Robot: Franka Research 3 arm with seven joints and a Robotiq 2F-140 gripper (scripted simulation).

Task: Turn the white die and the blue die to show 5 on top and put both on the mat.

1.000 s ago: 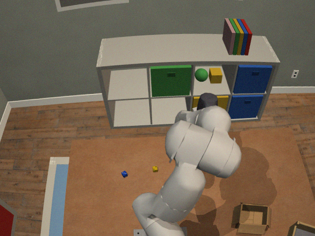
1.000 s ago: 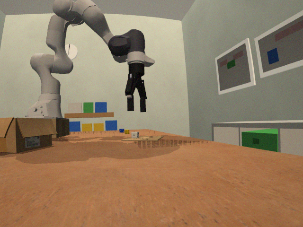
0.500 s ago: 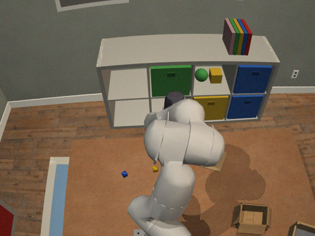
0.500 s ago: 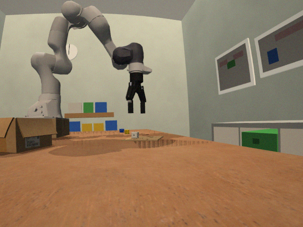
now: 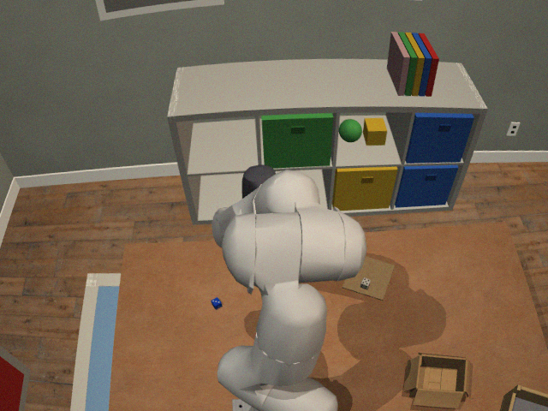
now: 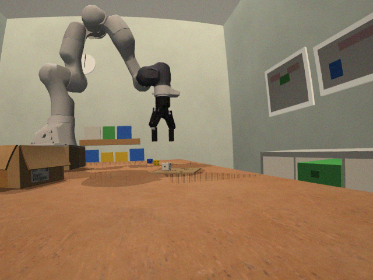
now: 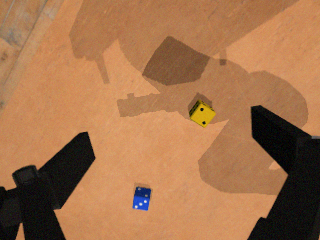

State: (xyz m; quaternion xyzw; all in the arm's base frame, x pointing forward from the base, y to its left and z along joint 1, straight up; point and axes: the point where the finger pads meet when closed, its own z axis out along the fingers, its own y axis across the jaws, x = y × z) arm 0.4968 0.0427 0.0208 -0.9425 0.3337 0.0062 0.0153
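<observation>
Right now my hand is 15 cm to the right of the blue die, 11 cm above it and 7 cm past it. The rest, counted from my hand: tan mat 34 cm to the right, 12 cm below, 2 cm ahead; yellow die 11 cm below, 4 cm behind, 2 cm to the right; white die 32 cm to the right, 11 cm below, 2 cm behind.
</observation>
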